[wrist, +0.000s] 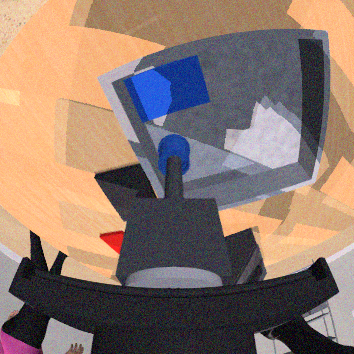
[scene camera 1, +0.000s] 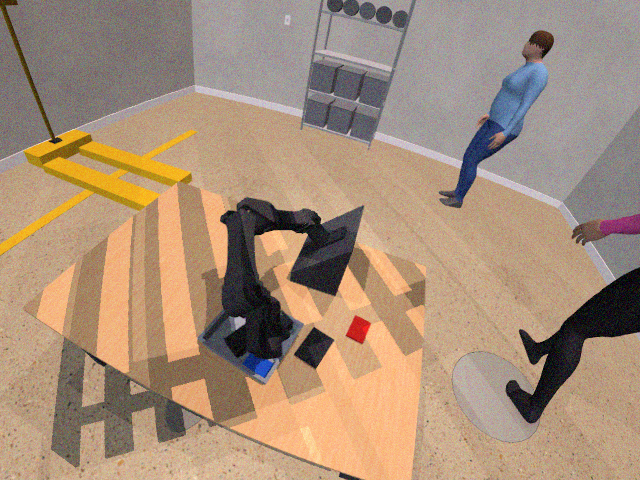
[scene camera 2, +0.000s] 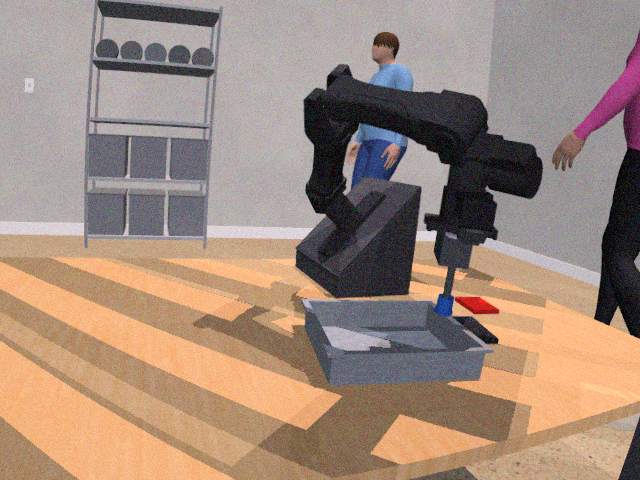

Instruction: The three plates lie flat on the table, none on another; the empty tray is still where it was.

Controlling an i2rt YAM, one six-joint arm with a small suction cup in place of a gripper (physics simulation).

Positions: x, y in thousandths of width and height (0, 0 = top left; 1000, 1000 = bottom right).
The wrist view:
suction cup: 487, 403
blue plate: 507, 239, on a grey tray
